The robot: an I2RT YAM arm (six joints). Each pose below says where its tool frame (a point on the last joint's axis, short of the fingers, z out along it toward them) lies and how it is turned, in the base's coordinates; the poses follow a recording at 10 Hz.
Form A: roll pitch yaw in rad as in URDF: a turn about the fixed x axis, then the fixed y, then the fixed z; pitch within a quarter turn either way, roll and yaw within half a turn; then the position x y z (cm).
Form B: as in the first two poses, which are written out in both.
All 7 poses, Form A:
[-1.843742 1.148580 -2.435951 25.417 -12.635 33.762]
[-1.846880 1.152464 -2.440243 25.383 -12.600 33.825]
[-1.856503 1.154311 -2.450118 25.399 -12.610 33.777]
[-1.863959 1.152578 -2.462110 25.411 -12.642 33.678]
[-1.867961 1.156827 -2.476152 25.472 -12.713 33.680]
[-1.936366 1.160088 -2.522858 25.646 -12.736 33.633]
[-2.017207 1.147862 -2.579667 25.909 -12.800 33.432]
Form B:
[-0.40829 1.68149 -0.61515 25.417 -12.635 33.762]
[-0.40419 1.68176 -0.61612 25.383 -12.600 33.825]
[-0.40139 1.68506 -0.61688 25.399 -12.610 33.777]
[-0.40227 1.68843 -0.62216 25.411 -12.642 33.678]
[-0.39771 1.68885 -0.63201 25.472 -12.713 33.680]
[-0.38627 1.71401 -0.61455 25.646 -12.736 33.633]
[-0.38566 1.74894 -0.59733 25.909 -12.800 33.432]

